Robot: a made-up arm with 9 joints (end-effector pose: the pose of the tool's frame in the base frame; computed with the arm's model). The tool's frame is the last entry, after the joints. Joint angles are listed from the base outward.
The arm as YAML. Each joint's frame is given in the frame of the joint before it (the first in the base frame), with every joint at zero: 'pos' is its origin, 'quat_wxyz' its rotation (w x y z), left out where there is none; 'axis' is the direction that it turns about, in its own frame. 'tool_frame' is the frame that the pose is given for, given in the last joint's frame.
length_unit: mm
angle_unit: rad
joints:
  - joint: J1
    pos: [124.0, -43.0, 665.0]
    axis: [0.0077, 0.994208, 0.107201]
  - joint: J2
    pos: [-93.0, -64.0, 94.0]
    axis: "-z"
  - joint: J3
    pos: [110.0, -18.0, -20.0]
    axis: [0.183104, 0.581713, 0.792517]
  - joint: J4
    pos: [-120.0, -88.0, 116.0]
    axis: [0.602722, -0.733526, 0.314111]
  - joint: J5
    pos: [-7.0, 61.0, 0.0]
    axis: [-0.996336, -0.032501, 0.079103]
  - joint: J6
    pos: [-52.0, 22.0, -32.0]
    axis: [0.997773, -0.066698, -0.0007]
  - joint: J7
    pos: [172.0, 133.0, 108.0]
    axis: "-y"
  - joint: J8
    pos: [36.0, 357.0, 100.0]
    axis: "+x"
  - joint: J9
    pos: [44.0, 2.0, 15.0]
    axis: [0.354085, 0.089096, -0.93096]
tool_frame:
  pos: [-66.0, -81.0, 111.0]
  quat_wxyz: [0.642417, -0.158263, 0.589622, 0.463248]
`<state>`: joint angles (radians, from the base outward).
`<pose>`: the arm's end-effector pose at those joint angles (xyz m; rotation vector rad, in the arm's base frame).
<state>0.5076 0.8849 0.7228 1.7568 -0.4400 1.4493 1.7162 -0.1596 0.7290</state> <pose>-0.2434 -0.5528 0.8845 2.4926 -1.6686 -0.1842</pose>
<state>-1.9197 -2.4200 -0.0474 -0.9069 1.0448 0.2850 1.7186 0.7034 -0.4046</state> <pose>0.2269 -0.3308 0.5650 1.5282 -0.2824 0.1883</pose>
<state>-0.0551 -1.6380 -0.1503 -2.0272 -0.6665 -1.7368 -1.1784 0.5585 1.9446</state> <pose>0.3008 -0.5794 0.3892 -0.5255 -0.5035 -1.4203</pose>
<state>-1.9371 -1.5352 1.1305 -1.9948 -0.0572 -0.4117 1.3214 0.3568 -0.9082</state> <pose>0.0677 -0.4150 0.6424 0.9703 -1.2942 0.9151</pose>
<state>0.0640 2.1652 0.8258 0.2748 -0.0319 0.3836 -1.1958 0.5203 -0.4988</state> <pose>0.1094 -0.4481 1.1795 1.1350 0.0535 1.2480</pose>
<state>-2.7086 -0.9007 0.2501 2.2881 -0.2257 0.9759 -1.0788 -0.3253 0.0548</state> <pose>-0.4063 -0.5247 0.5539 1.9323 -0.3580 0.0483</pose>
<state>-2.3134 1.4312 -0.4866 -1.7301 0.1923 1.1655 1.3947 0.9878 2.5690</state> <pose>-0.0717 -0.4064 0.5761 -0.9328 1.6870 -0.3807</pose>
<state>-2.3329 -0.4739 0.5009 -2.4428 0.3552 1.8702 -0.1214 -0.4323 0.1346</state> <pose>-0.1415 0.0414 1.0236 0.2647 0.2503 -0.3656</pose>
